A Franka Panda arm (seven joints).
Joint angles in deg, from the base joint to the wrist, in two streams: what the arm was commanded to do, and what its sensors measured. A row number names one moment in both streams.
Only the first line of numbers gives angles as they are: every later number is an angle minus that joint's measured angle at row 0.
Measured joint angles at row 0: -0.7, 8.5, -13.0, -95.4, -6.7, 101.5, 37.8
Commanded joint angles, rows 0 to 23: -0.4, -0.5, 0.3, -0.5, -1.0, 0.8, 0.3; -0.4, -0.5, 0.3, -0.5, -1.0, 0.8, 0.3; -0.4, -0.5, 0.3, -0.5, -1.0, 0.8, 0.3; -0.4, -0.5, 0.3, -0.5, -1.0, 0.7, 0.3; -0.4, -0.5, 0.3, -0.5, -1.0, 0.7, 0.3; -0.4, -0.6, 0.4, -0.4, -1.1, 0.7, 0.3; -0.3, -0.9, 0.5, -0.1, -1.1, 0.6, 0.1; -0.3, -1.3, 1.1, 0.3, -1.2, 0.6, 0.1; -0.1, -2.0, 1.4, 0.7, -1.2, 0.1, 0.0; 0.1, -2.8, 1.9, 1.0, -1.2, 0.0, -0.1; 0.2, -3.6, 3.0, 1.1, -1.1, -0.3, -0.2; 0.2, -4.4, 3.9, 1.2, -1.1, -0.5, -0.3; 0.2, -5.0, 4.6, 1.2, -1.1, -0.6, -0.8; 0.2, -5.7, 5.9, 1.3, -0.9, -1.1, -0.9; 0.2, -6.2, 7.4, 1.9, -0.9, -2.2, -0.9; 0.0, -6.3, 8.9, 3.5, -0.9, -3.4, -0.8; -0.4, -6.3, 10.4, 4.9, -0.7, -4.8, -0.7; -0.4, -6.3, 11.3, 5.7, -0.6, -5.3, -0.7; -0.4, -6.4, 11.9, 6.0, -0.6, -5.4, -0.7; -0.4, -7.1, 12.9, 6.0, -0.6, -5.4, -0.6; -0.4, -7.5, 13.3, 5.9, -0.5, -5.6, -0.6; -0.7, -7.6, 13.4, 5.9, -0.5, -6.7, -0.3; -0.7, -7.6, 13.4, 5.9, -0.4, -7.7, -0.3; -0.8, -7.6, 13.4, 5.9, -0.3, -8.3, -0.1
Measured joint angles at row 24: 0.4, -7.4, 12.4, 5.4, 0.0, -5.4, 0.0
